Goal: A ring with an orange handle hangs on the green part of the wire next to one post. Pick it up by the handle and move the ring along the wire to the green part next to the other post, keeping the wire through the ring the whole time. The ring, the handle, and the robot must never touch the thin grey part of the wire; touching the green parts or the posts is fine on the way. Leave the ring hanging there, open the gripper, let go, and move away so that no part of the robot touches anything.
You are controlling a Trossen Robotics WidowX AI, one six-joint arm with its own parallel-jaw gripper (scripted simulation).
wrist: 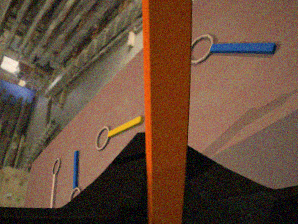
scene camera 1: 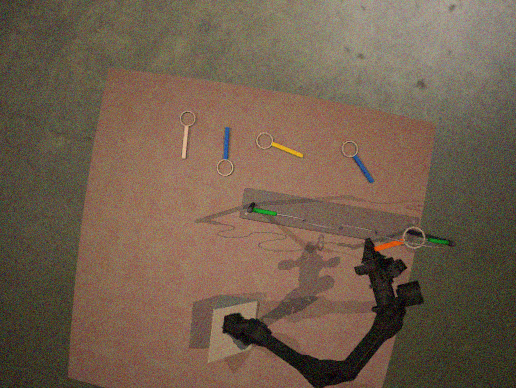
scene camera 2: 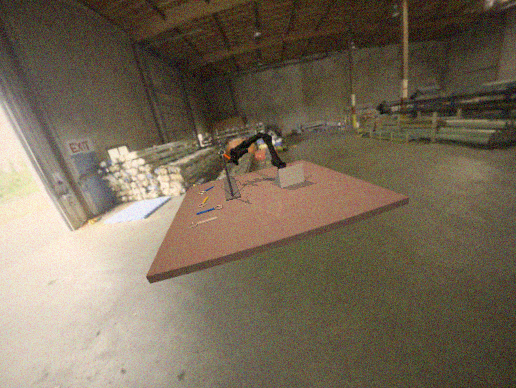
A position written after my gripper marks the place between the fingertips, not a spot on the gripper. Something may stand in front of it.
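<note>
There is my gripper (scene camera 1: 367, 238), and I find the gripper (wrist: 150, 141) again from the wrist. A blue ring (wrist: 251, 48) is visible to me as well.
</note>
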